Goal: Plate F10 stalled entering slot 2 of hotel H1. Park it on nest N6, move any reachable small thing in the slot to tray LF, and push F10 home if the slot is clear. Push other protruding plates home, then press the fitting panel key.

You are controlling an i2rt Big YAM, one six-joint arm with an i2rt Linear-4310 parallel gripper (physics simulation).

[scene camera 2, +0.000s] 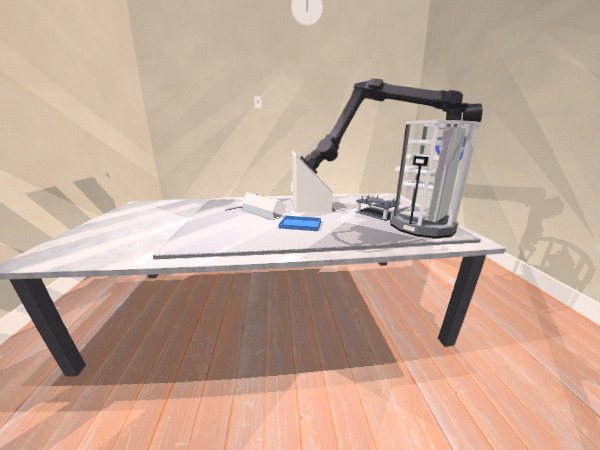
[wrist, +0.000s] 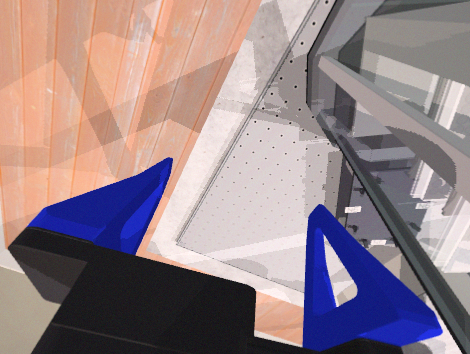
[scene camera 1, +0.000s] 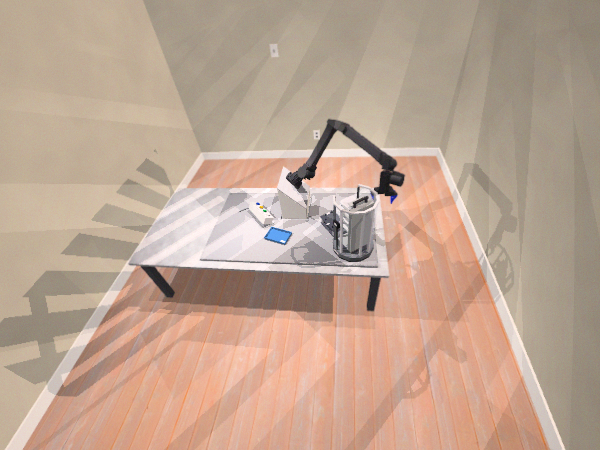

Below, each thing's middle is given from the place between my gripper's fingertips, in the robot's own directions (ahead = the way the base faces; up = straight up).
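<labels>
Clear cylindrical plate rack (scene camera 2: 436, 156): from my hand, 15 cm to the right, 14 cm ahead, 4 cm below. Dark nest plate (wrist: 370, 226): from my hand, 29 cm to the right, 1 cm behind, 19 cm below.
</labels>
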